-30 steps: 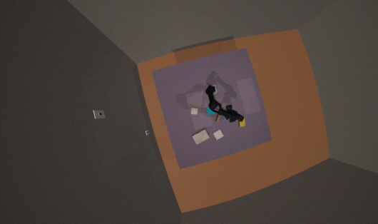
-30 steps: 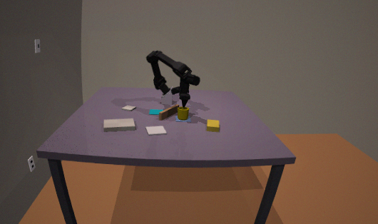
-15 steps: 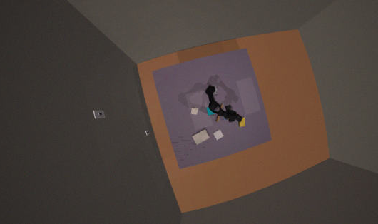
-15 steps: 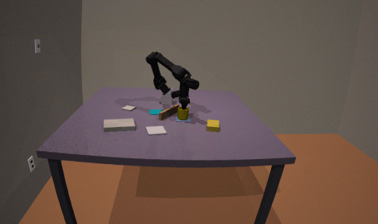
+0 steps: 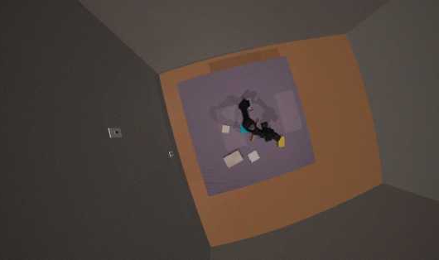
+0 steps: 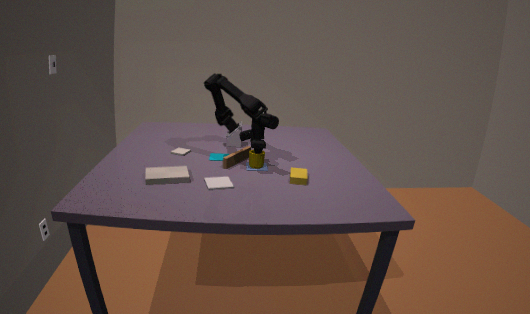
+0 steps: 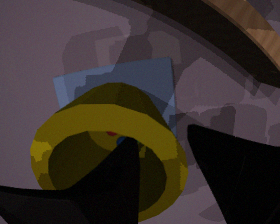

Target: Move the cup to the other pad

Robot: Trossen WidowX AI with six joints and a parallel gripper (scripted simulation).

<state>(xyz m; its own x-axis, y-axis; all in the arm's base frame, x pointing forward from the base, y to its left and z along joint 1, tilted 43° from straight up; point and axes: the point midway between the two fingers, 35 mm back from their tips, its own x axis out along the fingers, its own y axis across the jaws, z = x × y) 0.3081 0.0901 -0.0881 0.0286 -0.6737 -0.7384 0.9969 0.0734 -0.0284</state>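
Right now my gripper tip is 3 cm short of the blue pad and 4 cm above it. From my gripper tip the other things lie so: blue marble (3 cm ahead, 1 cm to the left, 2 cm below); then cup (3 cm ahead); then wooden bar (2 cm behind, 9 cm to the right, 2 cm below).
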